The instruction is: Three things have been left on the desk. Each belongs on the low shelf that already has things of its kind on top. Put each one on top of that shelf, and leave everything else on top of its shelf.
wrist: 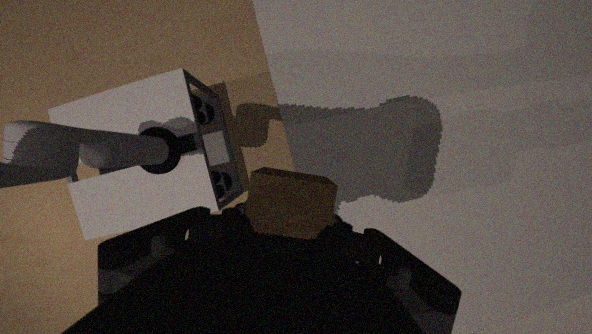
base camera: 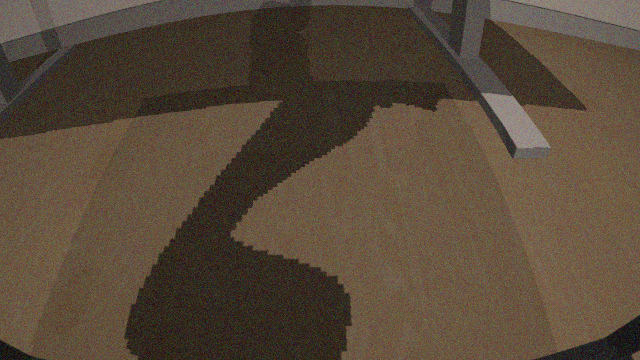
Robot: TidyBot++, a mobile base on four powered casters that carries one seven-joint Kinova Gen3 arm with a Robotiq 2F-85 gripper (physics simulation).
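Pixels of known places: gripper, fingertip midpoint: (wrist: pixel 288 213); arm's base, link origin: (wrist: pixel 156 150).
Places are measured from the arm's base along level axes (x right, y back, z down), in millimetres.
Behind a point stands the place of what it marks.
My gripper (wrist: pixel 288 213) @(x 174, y -439, z -433 mm) is shut on a brown block-shaped thing (wrist: pixel 292 197) @(x 151, y -449, z -471 mm), which shows between the fingertips at the lower middle of the wrist view. What kind of thing it is, I cannot tell. Its lower part is hidden by the gripper. A pale grey surface (wrist: pixel 500 210) @(x 286, y -759, z -323 mm), seemingly the desk top, fills the right of the wrist view, with a dark shadow across it. The held thing appears above its edge. The low shelves and the other things from the task do not show in either view.
My white base (wrist: pixel 125 95) @(x -214, y 71, z 14 mm) and grey arm (wrist: pixel 115 150) @(x 14, y -44, z -187 mm) show at the left of the wrist view, over the wood floor (wrist: pixel 30 270) @(x 450, y 1408, z 397 mm). In the base camera, a grey leg foot (base camera: pixel 517 120) is at the right and another foot (base camera: pixel 37 77) at the far left, before a wall.
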